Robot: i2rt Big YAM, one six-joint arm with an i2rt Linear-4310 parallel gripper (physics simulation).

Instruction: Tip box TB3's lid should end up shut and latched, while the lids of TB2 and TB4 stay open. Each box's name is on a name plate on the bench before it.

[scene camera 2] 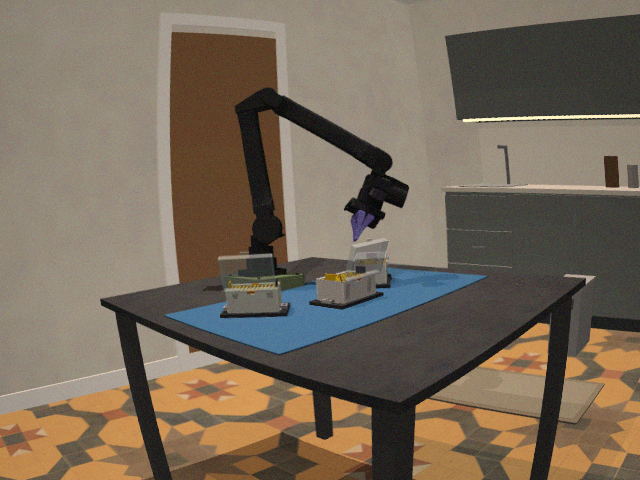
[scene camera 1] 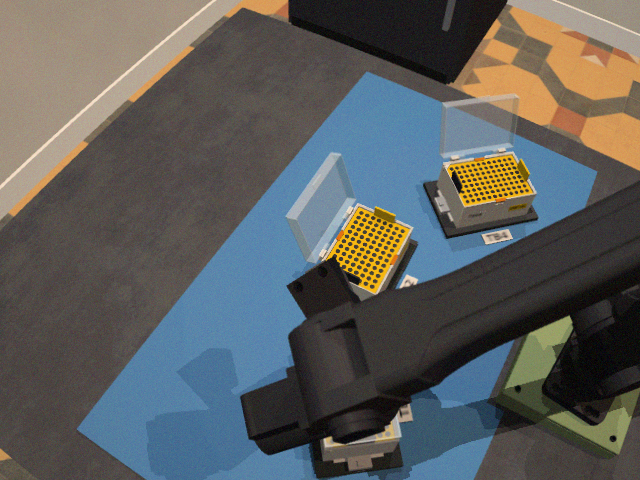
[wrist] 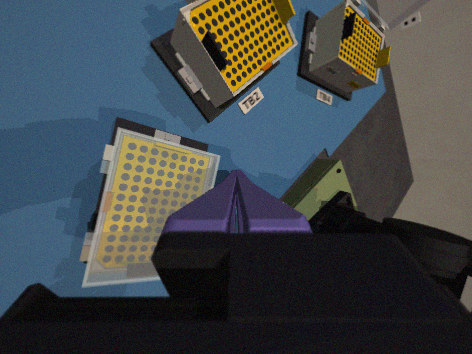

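Seen in the pictures: gripper, fingertip midpoint: (scene camera 2: 354, 240) (wrist: 236, 177); arm's base at its link origin: (scene camera 1: 586, 372) (wrist: 327, 224).
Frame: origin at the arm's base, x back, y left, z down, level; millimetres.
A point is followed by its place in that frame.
Observation:
TB3 (scene camera 1: 361, 450) @(x -184, y 253, z -6 mm) is mostly hidden under the arm in scene camera 1. Its clear lid (wrist: 137, 200) @(x -246, y 219, z -44 mm) lies over the yellow rack in the wrist view; whether it is latched cannot be told. My gripper (scene camera 2: 355, 239) @(x -229, y 154, z -91 mm) (wrist: 236, 177) @(x -229, y 154, z -91 mm) is shut and empty, its purple fingertips above the bench, beside TB3's lid as seen from the wrist. TB2 (scene camera 1: 369, 248) @(x -327, y 29, z -24 mm) (scene camera 2: 346, 290) (wrist: 240, 45) @(x -321, y 47, z -24 mm) has its lid (scene camera 1: 323, 206) @(x -401, y 34, z -62 mm) standing open. TB4 (scene camera 1: 491, 180) @(x -248, y -183, z -24 mm) (scene camera 2: 253, 300) (wrist: 362, 50) @(x -245, y -183, z -25 mm) also has its lid (scene camera 1: 480, 126) @(x -303, y -232, z -64 mm) (scene camera 2: 245, 267) @(x -315, y -235, z -87 mm) standing open.
The name plates of TB2 (wrist: 251, 100) @(x -264, y 21, z 31 mm) and TB4 (scene camera 1: 497, 236) @(x -200, y -141, z 31 mm) (wrist: 324, 97) @(x -200, y -139, z 31 mm) lie before their boxes on the blue mat (scene camera 1: 206, 330) @(x -442, y 236, z 33 mm). The arm's green base plate (scene camera 1: 535, 353) @(x -71, y 18, z -2 mm) (wrist: 320, 187) @(x -81, y -11, z -4 mm) stands at the mat's edge. The forearm passes over the mat near TB2.

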